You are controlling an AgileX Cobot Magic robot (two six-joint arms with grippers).
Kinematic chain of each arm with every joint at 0, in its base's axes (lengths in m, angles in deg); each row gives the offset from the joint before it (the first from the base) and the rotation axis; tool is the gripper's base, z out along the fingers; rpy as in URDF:
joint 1: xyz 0 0 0.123 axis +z
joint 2: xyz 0 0 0 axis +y
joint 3: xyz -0.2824 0 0.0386 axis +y
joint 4: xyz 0.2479 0 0.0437 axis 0.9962 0 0.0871
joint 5: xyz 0 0 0 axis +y
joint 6: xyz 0.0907 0 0.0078 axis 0.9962 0 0.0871
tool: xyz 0 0 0 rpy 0 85 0
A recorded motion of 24 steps. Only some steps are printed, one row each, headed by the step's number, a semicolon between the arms.
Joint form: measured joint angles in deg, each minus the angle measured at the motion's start. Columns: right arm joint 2, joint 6, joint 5, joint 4, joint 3, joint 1; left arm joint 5, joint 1, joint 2, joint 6, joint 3, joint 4.
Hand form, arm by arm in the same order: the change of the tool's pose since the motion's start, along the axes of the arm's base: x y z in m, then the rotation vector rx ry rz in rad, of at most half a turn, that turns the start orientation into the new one. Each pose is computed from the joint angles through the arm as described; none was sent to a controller.
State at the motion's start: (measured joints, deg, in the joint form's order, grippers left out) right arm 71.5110 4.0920 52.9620 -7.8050 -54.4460 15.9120; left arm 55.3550 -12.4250 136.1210 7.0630 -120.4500 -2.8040
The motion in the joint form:
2: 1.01 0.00 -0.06 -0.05 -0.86 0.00; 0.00 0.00 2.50 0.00 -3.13 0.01
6: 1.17 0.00 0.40 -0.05 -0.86 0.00; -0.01 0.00 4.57 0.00 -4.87 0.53
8: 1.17 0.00 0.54 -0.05 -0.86 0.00; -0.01 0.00 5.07 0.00 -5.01 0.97
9: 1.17 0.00 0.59 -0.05 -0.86 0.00; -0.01 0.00 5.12 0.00 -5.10 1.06
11: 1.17 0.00 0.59 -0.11 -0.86 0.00; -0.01 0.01 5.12 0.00 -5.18 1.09
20: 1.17 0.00 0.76 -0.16 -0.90 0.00; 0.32 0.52 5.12 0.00 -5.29 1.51
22: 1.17 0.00 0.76 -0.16 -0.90 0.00; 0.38 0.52 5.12 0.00 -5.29 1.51
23: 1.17 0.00 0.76 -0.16 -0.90 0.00; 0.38 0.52 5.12 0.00 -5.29 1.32
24: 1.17 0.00 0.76 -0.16 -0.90 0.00; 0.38 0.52 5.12 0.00 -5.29 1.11
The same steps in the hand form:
2: 0.0046 0.0012 0.0002 -0.0012 0.0013 0.0003; 0.0081 -0.0018 -0.0070 -0.0022 -0.0108 0.0000
6: 0.0044 0.0011 -0.0008 -0.0044 0.0116 -0.0007; 0.0131 -0.0022 -0.0174 0.0077 -0.0072 -0.0017
8: 0.0042 0.0011 -0.0009 -0.0051 0.0139 -0.0011; 0.0138 -0.0017 -0.0214 0.0164 -0.0027 -0.0031
9: 0.0041 0.0010 -0.0009 -0.0054 0.0147 -0.0012; 0.0140 -0.0017 -0.0214 0.0178 -0.0037 -0.0034
11: 0.0042 0.0010 -0.0009 -0.0064 0.0144 -0.0010; 0.0142 -0.0016 -0.0210 0.0180 -0.0052 -0.0033
20: 0.0040 0.0008 -0.0008 -0.0079 0.0163 -0.0012; 0.0150 0.0036 -0.0206 0.0258 -0.0029 0.0040
22: 0.0040 0.0008 -0.0008 -0.0079 0.0163 -0.0012; 0.0150 0.0037 -0.0207 0.0261 -0.0019 0.0040
23: 0.0040 0.0008 -0.0008 -0.0079 0.0163 -0.0012; 0.0149 0.0034 -0.0207 0.0229 -0.0012 0.0046
24: 0.0040 0.0008 -0.0008 -0.0079 0.0163 -0.0012; 0.0148 0.0031 -0.0207 0.0193 -0.0004 0.0053

